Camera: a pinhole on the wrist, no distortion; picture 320 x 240 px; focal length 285.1 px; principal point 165.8 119.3 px. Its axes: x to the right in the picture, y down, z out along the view. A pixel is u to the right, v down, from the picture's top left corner.
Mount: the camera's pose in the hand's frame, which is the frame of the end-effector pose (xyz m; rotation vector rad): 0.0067 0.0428 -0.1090 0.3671 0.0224 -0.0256
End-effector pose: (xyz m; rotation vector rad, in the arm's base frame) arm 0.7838 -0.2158 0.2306 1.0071 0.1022 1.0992
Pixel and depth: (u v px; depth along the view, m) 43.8 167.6 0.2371
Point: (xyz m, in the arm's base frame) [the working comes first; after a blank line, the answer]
In the camera's frame: -0.1015 0.0402 0.2371

0.8094 -0.3663 0.2683
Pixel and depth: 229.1 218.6 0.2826
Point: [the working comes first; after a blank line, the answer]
In the camera's frame: 0.0627 0.0984 0.2826

0.8991 -0.2712 0.3920
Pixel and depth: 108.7 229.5 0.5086
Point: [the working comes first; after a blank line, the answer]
In the camera's frame: -0.1019 0.1966 0.5086

0.9431 -0.5491 0.4848
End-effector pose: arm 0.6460 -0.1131 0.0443 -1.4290 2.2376 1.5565
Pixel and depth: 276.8 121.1 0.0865
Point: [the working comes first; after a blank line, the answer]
In the camera's frame: 0.0337 0.0005 0.0865

0.6263 -0.1615 0.0450
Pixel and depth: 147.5 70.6 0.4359
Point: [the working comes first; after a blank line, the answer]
In the camera's frame: -0.0280 -0.0745 0.4359

0.6692 0.0942 -0.2086
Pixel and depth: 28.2 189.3 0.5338
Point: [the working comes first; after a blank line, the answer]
In the camera's frame: -0.2576 0.1311 0.5338

0.6086 0.3769 -0.0637
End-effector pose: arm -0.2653 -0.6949 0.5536 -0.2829 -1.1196 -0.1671
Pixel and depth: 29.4 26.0 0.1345
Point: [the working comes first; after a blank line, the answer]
In the camera's frame: -0.0643 -0.0440 0.1345

-0.3040 -0.7377 0.5098
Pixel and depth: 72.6 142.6 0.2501
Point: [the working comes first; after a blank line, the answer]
In the camera's frame: -0.0818 0.0204 0.2501

-0.4178 -0.6795 0.5482
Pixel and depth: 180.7 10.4 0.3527
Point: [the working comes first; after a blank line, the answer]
In the camera's frame: 0.0184 -0.1347 0.3527

-0.4584 -0.8420 0.6770
